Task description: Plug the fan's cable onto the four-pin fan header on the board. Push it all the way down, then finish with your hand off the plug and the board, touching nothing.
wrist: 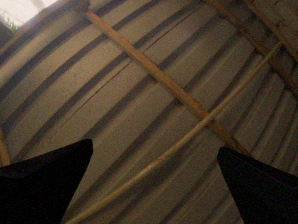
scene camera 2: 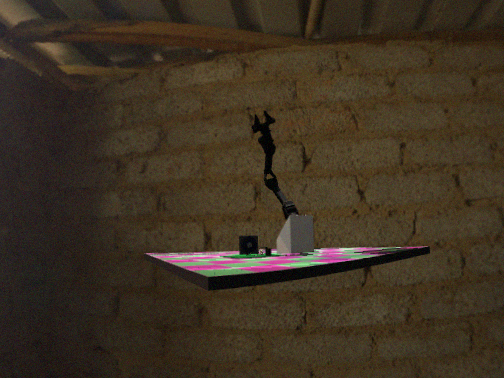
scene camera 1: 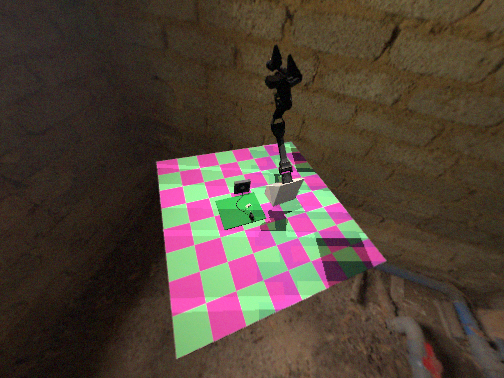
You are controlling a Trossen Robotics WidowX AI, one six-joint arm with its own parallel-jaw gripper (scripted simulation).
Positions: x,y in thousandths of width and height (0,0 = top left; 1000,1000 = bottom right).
Scene:
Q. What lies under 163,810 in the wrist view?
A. The gripper.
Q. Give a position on a green board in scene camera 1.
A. At 459,573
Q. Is the gripper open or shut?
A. Open.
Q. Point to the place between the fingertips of the gripper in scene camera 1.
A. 561,131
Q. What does the gripper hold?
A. Nothing.

